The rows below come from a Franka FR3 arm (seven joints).
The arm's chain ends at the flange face. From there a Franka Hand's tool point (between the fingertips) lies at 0.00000 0.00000 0.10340 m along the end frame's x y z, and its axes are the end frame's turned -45 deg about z.
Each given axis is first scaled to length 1.
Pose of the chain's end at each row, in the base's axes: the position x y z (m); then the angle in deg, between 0 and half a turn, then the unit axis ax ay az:
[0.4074 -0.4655 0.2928 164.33 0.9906 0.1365 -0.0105]
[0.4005 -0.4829 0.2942 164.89 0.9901 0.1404 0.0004]
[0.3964 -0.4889 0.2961 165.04 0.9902 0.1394 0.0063]
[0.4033 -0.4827 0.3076 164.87 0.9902 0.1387 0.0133]
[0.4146 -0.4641 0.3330 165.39 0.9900 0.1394 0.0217]
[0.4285 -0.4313 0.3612 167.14 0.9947 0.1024 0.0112]
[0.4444 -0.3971 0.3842 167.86 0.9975 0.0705 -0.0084]
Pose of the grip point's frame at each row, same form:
[0.4091 -0.4935 0.1933 165.99 0.8613 0.5042 -0.0622]
[0.4044 -0.5096 0.1944 166.03 0.8599 0.5080 -0.0503]
[0.4014 -0.5152 0.1962 165.91 0.8607 0.5072 -0.0444]
[0.4097 -0.5091 0.2078 165.44 0.8612 0.5068 -0.0385]
[0.4226 -0.4893 0.2330 165.56 0.8611 0.5076 -0.0290]
[0.4331 -0.4540 0.2604 167.63 0.8794 0.4750 -0.0328]
[0.4442 -0.4189 0.2831 169.16 0.8936 0.4463 -0.0484]

